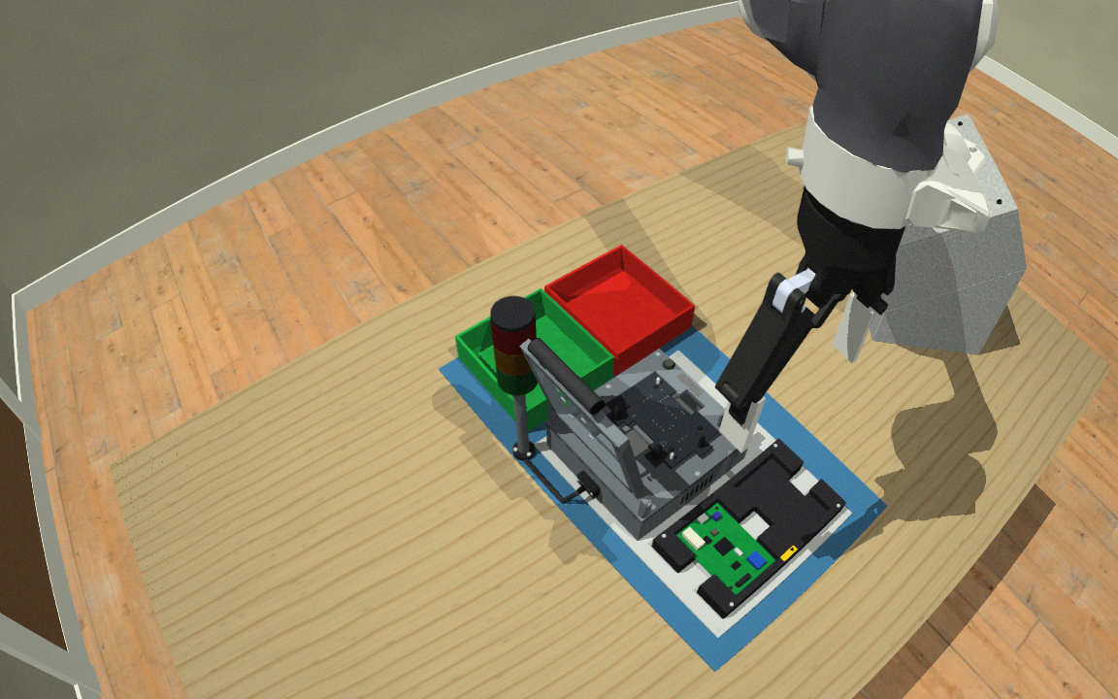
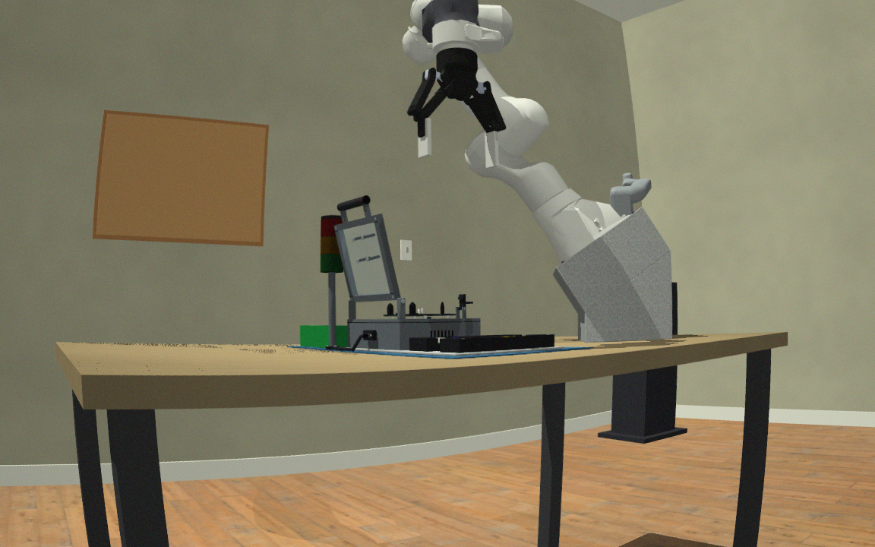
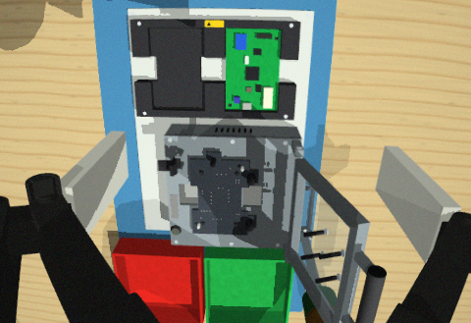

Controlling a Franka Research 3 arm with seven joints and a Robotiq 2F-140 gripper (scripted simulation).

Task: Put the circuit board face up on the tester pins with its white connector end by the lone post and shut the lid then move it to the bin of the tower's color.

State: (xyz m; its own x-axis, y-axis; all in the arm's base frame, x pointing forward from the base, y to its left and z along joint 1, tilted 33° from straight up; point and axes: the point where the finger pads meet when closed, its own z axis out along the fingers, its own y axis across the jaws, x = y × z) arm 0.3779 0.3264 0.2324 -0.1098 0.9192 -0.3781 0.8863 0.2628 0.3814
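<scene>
Right now my hand is 310 mm above the green circuit board. Round my hand: clear lid 150 mm to the right, 150 mm below, 110 mm ahead; then latch hook 250 mm below, 130 mm to the right, 80 mm behind; then tester plate 260 mm below, 170 mm to the right, 10 mm behind.
</scene>
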